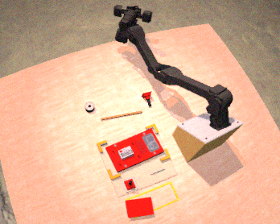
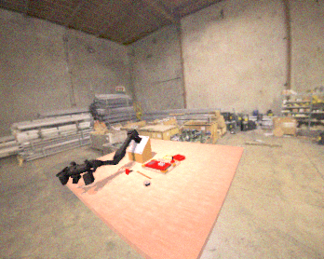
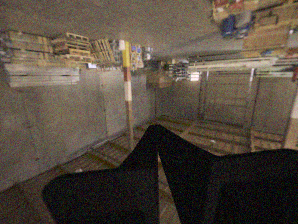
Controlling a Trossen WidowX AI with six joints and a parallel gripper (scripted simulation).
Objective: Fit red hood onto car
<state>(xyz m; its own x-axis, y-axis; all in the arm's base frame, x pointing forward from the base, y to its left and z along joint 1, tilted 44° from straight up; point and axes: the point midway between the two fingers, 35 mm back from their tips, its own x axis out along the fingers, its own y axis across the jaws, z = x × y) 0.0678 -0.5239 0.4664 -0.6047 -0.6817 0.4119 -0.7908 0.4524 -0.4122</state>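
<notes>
The red hood lies 880 mm to the left of my gripper tip, 310 mm ahead of it and 140 mm below it. From my gripper tip the other things lie so: white wheel: 420 mm to the left, 360 mm ahead, 140 mm below; thin wooden rod: 500 mm to the left, 240 mm ahead, 150 mm below.
</notes>
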